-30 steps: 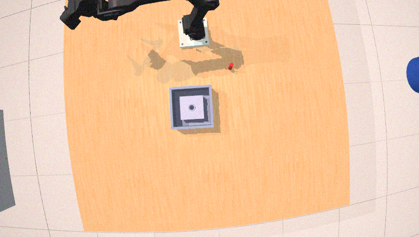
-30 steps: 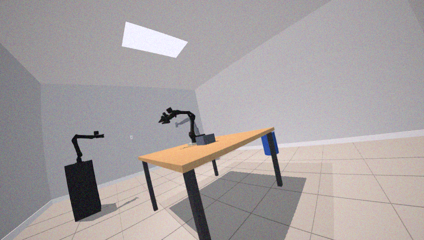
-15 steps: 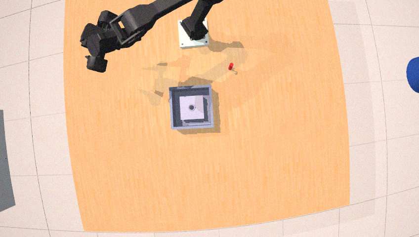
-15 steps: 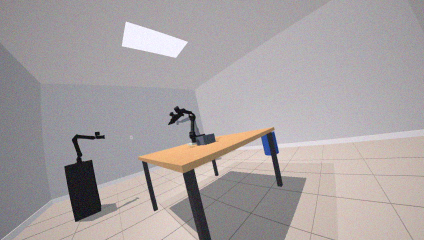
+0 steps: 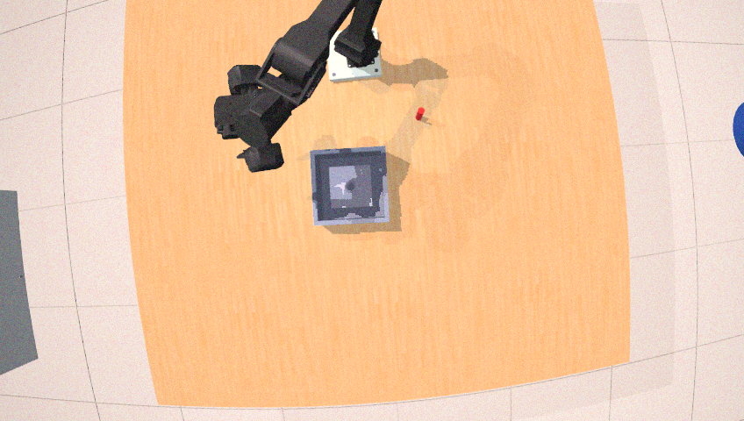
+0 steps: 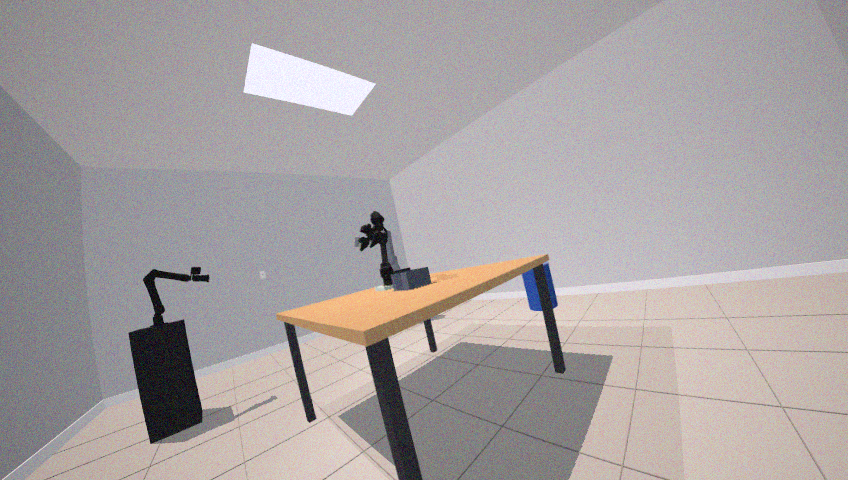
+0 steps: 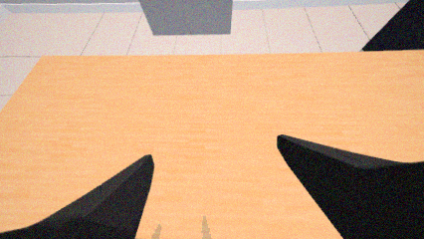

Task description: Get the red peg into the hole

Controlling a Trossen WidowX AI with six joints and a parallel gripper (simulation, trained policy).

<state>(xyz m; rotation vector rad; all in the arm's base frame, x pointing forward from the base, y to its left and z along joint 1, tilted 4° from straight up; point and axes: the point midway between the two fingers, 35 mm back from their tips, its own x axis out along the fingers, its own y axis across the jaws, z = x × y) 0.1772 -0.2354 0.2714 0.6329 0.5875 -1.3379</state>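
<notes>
The red peg lies 36 cm to the left of my gripper tip, 23 cm below it and 2 cm behind it. Also, from my gripper tip: pale plate 23 cm below, 18 cm to the left, 12 cm ahead; then grey-blue box 25 cm below, 18 cm to the left, 12 cm ahead.
</notes>
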